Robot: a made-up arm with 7 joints. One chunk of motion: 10 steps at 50 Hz.
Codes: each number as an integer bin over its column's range. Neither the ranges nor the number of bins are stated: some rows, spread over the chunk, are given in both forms.
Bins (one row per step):
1: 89 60 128 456 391 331 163
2: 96 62 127 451 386 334 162
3: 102 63 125 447 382 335 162
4: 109 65 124 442 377 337 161
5: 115 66 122 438 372 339 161
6: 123 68 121 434 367 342 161
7: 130 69 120 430 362 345 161
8: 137 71 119 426 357 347 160
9: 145 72 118 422 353 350 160
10: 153 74 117 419 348 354 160
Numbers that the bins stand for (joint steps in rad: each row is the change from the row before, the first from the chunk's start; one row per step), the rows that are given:
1: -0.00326 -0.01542 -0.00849 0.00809 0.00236 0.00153 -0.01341
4: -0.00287 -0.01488 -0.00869 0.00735 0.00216 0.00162 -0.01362
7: -0.00246 -0.01444 -0.00889 0.00672 0.00196 0.00173 -0.01362
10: -0.00201 -0.01389 -0.00905 0.00614 0.00177 0.00185 -0.01372
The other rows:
2: -0.00312 -0.01521 -0.00854 0.00783 0.00229 0.00158 -0.01351
3: -0.00300 -0.01510 -0.00864 0.00762 0.00223 0.00159 -0.01351
5: -0.00275 -0.01477 -0.00879 0.00714 0.00210 0.00164 -0.01362
6: -0.00259 -0.01455 -0.00884 0.00693 0.00203 0.00168 -0.01362
8: -0.00232 -0.01422 -0.00895 0.00651 0.00189 0.00175 -0.01372
9: -0.00216 -0.01411 -0.00900 0.00630 0.00184 0.00179 -0.01372

